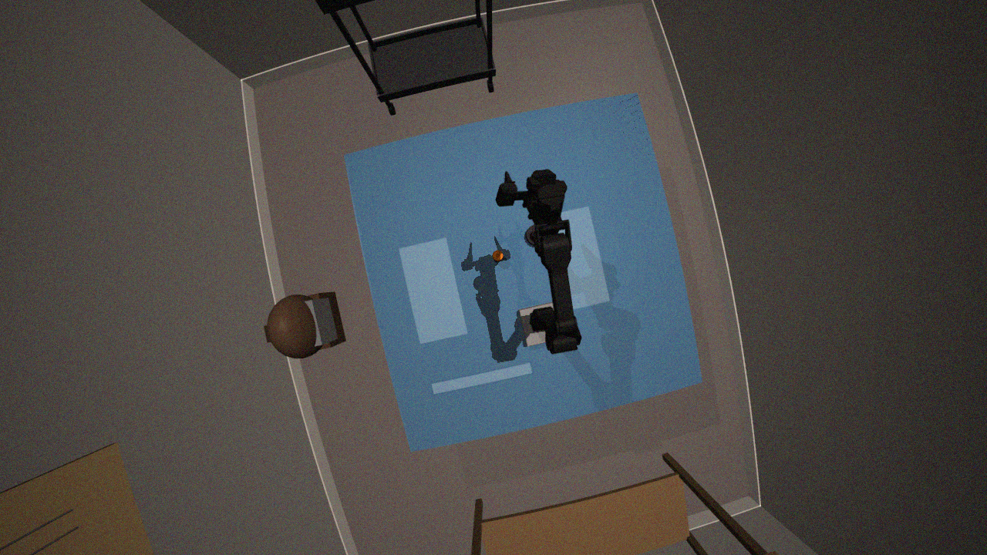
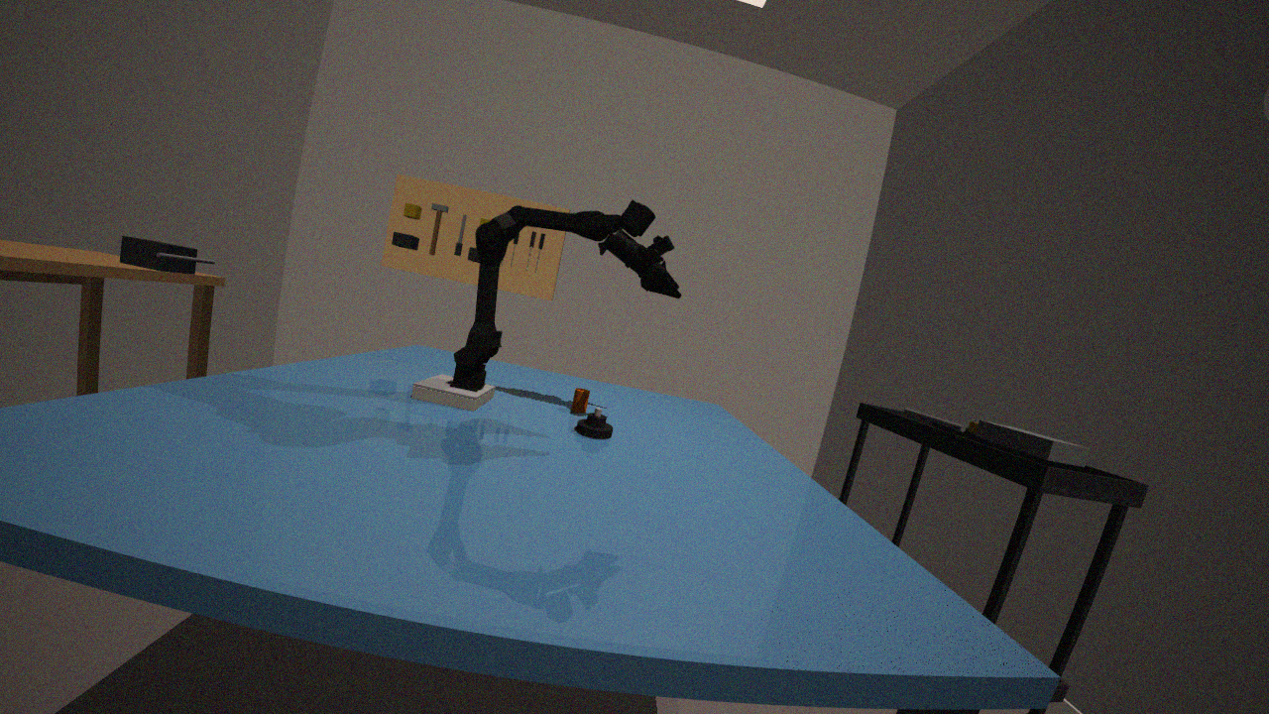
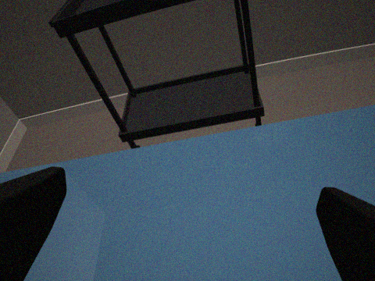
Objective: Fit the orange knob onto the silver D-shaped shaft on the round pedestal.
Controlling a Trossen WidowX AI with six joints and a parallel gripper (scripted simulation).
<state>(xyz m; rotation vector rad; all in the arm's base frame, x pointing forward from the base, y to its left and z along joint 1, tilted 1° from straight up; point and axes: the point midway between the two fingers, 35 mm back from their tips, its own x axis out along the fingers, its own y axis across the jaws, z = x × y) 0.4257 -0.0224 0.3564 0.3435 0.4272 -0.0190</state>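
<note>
Right now the orange knob is 32 cm below my gripper tip, 18 cm behind it and 11 cm to the left of it. Also, from my gripper tip: round dark pedestal 34 cm below, 14 cm behind, 6 cm to the right.
</note>
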